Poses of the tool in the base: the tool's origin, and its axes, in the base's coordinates. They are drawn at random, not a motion.
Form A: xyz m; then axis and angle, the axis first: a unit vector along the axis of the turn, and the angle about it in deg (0 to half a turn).
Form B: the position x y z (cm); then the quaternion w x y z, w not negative. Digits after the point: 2 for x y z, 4 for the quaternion.
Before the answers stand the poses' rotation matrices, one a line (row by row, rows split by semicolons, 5 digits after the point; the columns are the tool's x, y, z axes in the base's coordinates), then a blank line. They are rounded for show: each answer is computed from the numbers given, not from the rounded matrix.
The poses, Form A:
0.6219 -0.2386 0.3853 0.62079 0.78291 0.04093 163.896
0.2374 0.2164 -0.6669 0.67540 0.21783 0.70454 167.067
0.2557 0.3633 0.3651 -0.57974 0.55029 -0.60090 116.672
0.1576 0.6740 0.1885 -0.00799 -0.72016 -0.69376 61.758
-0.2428 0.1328 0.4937 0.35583 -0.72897 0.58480 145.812
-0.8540 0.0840 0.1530 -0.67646 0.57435 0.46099 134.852
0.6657 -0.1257 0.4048 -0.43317 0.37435 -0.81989 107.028
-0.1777 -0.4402 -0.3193 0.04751 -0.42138 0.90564 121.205
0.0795 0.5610 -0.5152 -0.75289 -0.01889 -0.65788 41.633
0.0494 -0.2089 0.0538 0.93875 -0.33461 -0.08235 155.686
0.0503 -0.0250 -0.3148 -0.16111 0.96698 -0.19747 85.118
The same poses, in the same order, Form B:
-0.20512 0.94162 0.26699; 0.96432 0.24108 -0.10936; -0.16734 0.23503 -0.95748
-0.07387 0.13283 0.98838; 0.44820 -0.88094 0.15189; 0.89088 0.45421 0.00554
0.03809 0.07473 0.99648; -0.99919 -0.01013 0.03895; 0.01301 -0.99715 0.07428
0.47323 0.61420 -0.63151; -0.60814 0.74641 0.27024; 0.63735 0.25616 0.72675
-0.59585 -0.80256 -0.02940; -0.14535 0.14377 -0.97888; 0.78983 -0.57899 -0.20231
0.07506 -0.98936 -0.12461; -0.33574 -0.14274 0.93108; -0.93896 -0.02806 -0.34288
-0.05025 0.57431 0.81710; -0.99359 -0.11166 0.01737; 0.10122 -0.81099 0.57624
-0.51468 -0.80500 -0.29509; 0.74422 -0.24855 -0.61997; 0.42573 -0.53870 0.72702
0.89059 0.44066 0.11256; -0.43347 0.74751 0.50332; 0.13766 -0.49705 0.85673
0.77304 -0.56646 -0.28553; -0.63428 -0.69731 -0.33385; -0.00998 0.43919 -0.89834
0.10885 0.05422 0.99258; -0.33929 0.94058 -0.01417; -0.93436 -0.33522 0.12078

62.19 -23.86 38.53 0.1401 0.6147 0.7752 0.0405
23.74 21.64 -66.69 0.1126 0.6711 0.2164 0.7001
25.57 36.33 36.51 0.5249 -0.4934 0.4684 -0.5115
15.76 67.40 18.85 0.8583 -0.0041 -0.3696 -0.3561
-24.28 13.28 49.37 0.2939 0.3401 -0.6968 0.5590
-85.40 8.40 15.30 0.3839 -0.6246 0.5303 0.4257
66.57 -12.57 40.48 0.5946 -0.3483 0.3010 -0.6592
-17.77 -44.02 -31.93 0.4909 0.0414 -0.3671 0.7890
7.95 56.10 -51.52 0.9347 -0.2676 -0.0067 -0.2338
4.94 -20.89 5.38 0.2106 0.9177 -0.3271 -0.0805
5.03 -2.50 -31.48 0.7366 -0.1090 0.6540 -0.1336

